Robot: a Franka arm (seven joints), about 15 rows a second.
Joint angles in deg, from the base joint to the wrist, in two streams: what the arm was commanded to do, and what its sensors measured. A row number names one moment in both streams.
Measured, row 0:
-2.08 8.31 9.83 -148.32 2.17 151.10 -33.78
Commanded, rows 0 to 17:
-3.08 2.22 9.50 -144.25 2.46 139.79 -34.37
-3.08 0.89 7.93 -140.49 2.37 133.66 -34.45
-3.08 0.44 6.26 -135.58 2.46 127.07 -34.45
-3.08 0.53 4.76 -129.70 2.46 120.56 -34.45
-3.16 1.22 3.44 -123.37 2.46 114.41 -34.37
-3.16 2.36 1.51 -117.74 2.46 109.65 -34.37
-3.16 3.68 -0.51 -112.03 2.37 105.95 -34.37
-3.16 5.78 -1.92 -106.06 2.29 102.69 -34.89
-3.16 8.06 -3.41 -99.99 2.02 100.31 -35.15
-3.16 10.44 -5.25 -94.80 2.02 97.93 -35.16
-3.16 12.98 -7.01 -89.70 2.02 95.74 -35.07
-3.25 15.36 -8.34 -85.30 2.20 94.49 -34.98
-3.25 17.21 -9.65 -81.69 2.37 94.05 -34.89
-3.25 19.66 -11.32 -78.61 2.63 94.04 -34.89
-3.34 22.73 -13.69 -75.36 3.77 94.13 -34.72
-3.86 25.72 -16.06 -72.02 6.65 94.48 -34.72
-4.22 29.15 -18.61 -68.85 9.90 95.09 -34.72
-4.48 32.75 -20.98 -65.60 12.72 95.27 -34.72
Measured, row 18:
-3.30 21.47 -15.07 -78.77 5.74 97.29 -34.29
